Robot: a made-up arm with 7 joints. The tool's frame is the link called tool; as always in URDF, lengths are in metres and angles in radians.
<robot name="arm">
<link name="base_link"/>
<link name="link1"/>
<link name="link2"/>
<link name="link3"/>
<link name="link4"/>
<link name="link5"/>
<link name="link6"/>
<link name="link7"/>
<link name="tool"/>
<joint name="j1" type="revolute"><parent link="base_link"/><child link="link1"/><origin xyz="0 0.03 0.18"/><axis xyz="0.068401 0.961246 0.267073"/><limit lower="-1.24" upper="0.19"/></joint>
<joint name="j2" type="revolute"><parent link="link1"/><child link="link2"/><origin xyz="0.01 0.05 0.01"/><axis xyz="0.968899 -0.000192 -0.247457"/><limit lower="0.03" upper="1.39"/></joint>
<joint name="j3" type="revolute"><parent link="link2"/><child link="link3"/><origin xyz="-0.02 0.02 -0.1"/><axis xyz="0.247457 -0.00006 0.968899"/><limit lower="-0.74" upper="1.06"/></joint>
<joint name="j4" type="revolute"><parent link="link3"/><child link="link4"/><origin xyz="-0.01 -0.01 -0.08"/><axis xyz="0.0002 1 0.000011"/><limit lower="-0.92" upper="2.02"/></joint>
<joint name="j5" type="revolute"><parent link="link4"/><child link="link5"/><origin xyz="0.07 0 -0.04"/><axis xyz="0.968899 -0.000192 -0.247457"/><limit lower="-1.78" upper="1.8"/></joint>
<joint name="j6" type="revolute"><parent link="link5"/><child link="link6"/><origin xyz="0.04 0.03 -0.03"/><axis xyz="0.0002 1 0.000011"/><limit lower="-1.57" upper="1.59"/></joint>
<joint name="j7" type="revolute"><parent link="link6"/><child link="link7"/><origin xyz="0.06 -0.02 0"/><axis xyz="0.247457 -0.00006 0.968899"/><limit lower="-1.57" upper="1.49"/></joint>
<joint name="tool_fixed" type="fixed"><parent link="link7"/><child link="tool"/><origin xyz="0.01 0.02 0" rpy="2.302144 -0.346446 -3.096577"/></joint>
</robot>
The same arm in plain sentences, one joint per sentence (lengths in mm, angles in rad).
The arm has seven revolute joints in a row. What follows holds with every joint at zero, and every direction is one of the base frame's.
Joint 1 is mounted 30 mm along +y and 180 mm along +z from the base frame's origin and turns about the direction (0.068403, 0.961235, 0.26711), from -1.24 to 0.19 rad.
Joint 2 is mounted 10 mm along +x and 50 mm along +y and 10 mm along +z from joint 1 and turns about the direction (0.968889, -0.0002, -0.247497), from 0.03 to 1.39 rad.
Joint 3 is mounted 20 mm along -x and 20 mm along +y and 100 mm along -z from joint 2 and turns about the direction (0.247497, -0.0001, 0.968889), from -0.74 to 1.06 rad.
Joint 4 is mounted 10 mm along -x and 10 mm along -y and 80 mm along -z from joint 3 and turns about the direction (0.0002, 1, 0), from -0.92 to 2.02 rad.
Joint 5 is mounted 70 mm along +x and 40 mm along -z from joint 4 and turns about the direction (0.968889, -0.0002, -0.247497), from -1.78 to 1.8 rad.
Joint 6 is mounted 40 mm along +x and 30 mm along +y and 30 mm along -z from joint 5 and turns about the direction (0.0002, 1, 0), from -1.57 to 1.59 rad.
Joint 7 is mounted 60 mm along +x and 20 mm along -y from joint 6 and turns about the direction (0.247497, -0.0001, 0.968889), from -1.57 to 1.49 rad.
The tool frame, which is the frame that the pose is given for, is mounted 10 mm along +x and 20 mm along +y from joint 7; its axes are the base frame's turned by roll 2.3021, pitch -0.3464 and yaw -3.0966 rad (as in URDF: about the fixed x, then y, then z).

